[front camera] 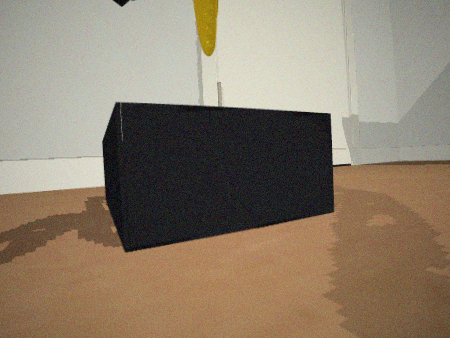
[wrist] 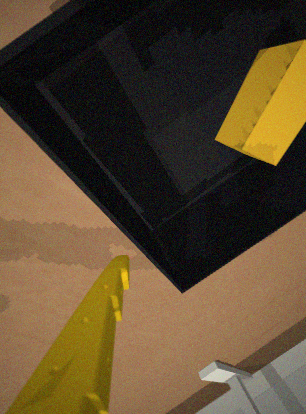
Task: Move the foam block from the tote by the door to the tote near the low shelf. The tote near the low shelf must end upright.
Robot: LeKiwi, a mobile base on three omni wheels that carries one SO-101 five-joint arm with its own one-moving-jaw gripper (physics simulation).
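Frame: origin at the arm's base, x ahead, y left, z up, level; metres.
Seen in the pictures: end effector, tool point: [front camera: 208, 49] [wrist: 128, 267].
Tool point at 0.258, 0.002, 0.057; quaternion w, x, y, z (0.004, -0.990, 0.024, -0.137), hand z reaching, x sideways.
Note:
Offsets run from my tool point to a thing's top centre, as dx, dy, dz. "spot": to the spot under its first point. Level surfaces: height alone.
A black tote @[+0.142, +0.036, -0.046] [front camera: 225, 165] [wrist: 200, 240] stands upright on the floor in front of the door. In the wrist view I look down into it from above. The yellow foam block @[+0.184, +0.025, -0.098] [wrist: 260, 110] shows over the tote's inside at the right edge, partly cut off by the picture; the tote's walls hide it in the front view. My gripper [front camera: 165, 29] [wrist: 120, 265] is open and empty. In the front view its jaw tips show above the tote. In the wrist view its notched jaw points at the floor just outside the tote's near corner, apart from the block.
The white door [front camera: 280, 65] and its handle @[spot: +0.720, -0.020, +0.144] [front camera: 219, 94] [wrist: 217, 372] are behind the tote in the front view. A pale wall [front camera: 100, 60] runs to the left of the door. Shadows fall across the brown floor @[dz -0.146] [front camera: 225, 290] [wrist: 45, 175]. The low shelf and its tote do not show.

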